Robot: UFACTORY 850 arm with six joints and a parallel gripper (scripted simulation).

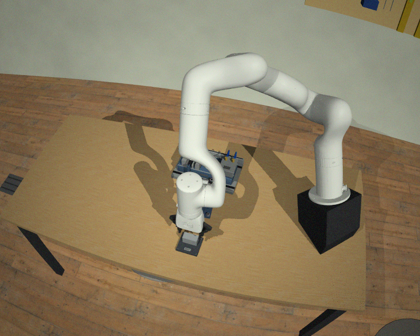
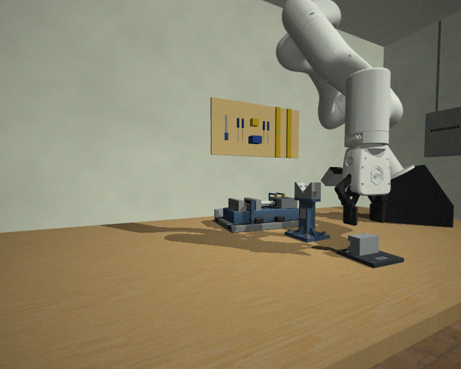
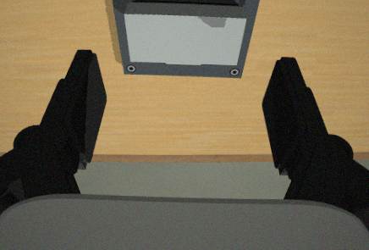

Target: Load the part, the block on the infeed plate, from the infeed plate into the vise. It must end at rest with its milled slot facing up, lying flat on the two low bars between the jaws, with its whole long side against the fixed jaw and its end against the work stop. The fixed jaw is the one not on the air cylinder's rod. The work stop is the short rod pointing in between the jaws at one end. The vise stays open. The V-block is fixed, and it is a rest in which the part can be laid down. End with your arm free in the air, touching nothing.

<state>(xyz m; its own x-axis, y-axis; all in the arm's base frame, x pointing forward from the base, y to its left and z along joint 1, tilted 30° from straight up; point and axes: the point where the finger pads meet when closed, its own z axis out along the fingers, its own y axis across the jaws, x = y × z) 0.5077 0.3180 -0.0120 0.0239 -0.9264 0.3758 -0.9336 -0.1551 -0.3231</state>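
The grey block is 60 mm below my hand and 10 mm to the right of it. The rest, counted from my hand: white cylinder rod 380 mm to the right, 40 mm ahead, 10 mm below; air cylinder 380 mm to the right, 40 mm behind, 10 mm below; black work stop rod 340 mm to the right, 120 mm ahead.
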